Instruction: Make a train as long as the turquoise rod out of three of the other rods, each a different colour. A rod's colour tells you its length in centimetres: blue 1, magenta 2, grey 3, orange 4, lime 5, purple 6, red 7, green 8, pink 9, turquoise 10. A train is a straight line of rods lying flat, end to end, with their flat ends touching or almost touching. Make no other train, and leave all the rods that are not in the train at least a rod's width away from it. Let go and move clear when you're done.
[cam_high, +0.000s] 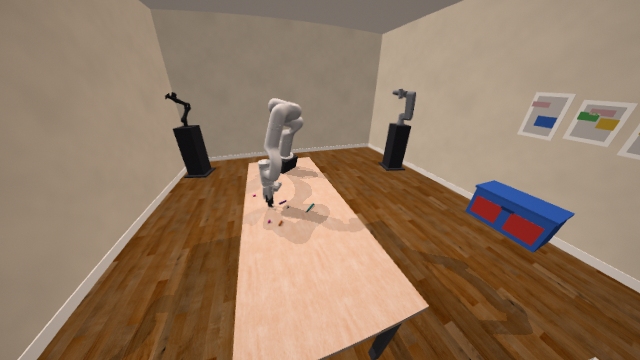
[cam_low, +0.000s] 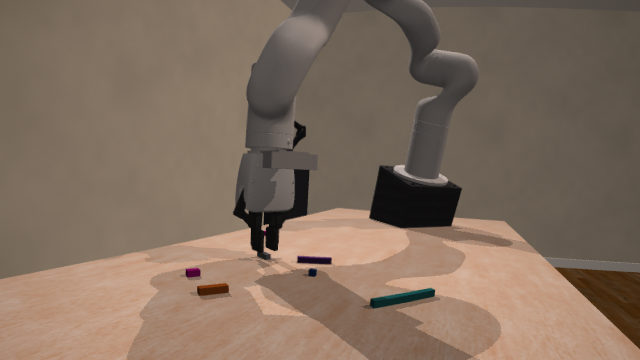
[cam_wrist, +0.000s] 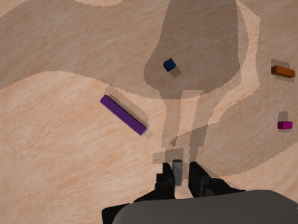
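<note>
Now: hand 3 cm above the grey rod. The rest, counted from my hand: orange rod (18 cm ahead, 9 cm to the left, 3 cm below); then purple rod (8 cm to the left, 5 cm behind, 3 cm below); then blue rod (12 cm to the left, 3 cm below, 2 cm ahead).
</note>
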